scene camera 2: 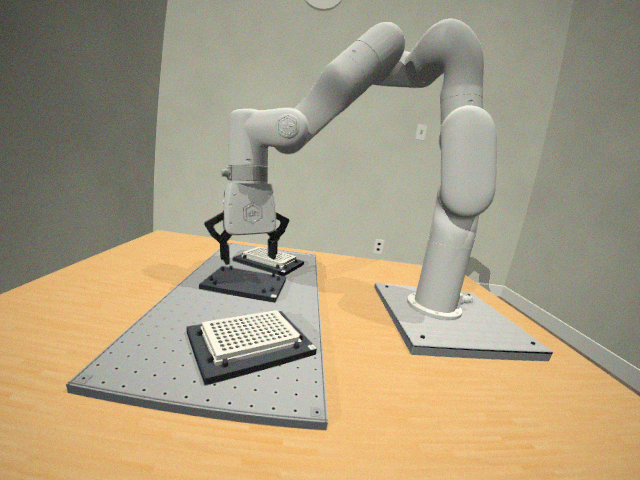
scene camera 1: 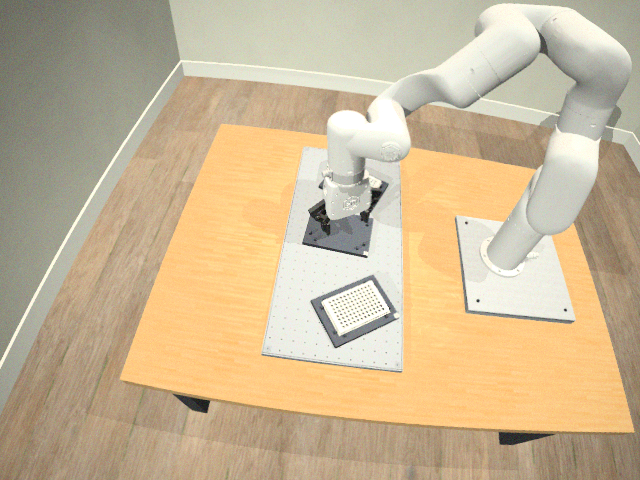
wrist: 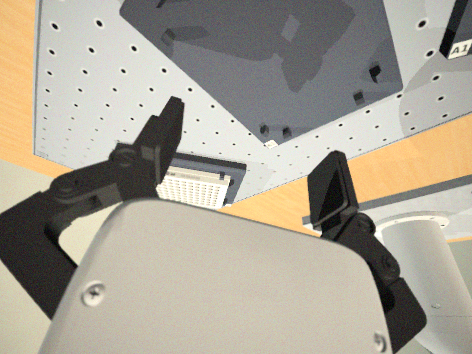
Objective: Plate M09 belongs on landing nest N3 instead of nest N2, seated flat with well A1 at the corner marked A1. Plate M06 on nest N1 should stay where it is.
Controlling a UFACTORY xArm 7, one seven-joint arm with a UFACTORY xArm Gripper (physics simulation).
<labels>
same spot on landing nest N3: [scene camera 1: 350,235] = [wrist: 286,91]
</labels>
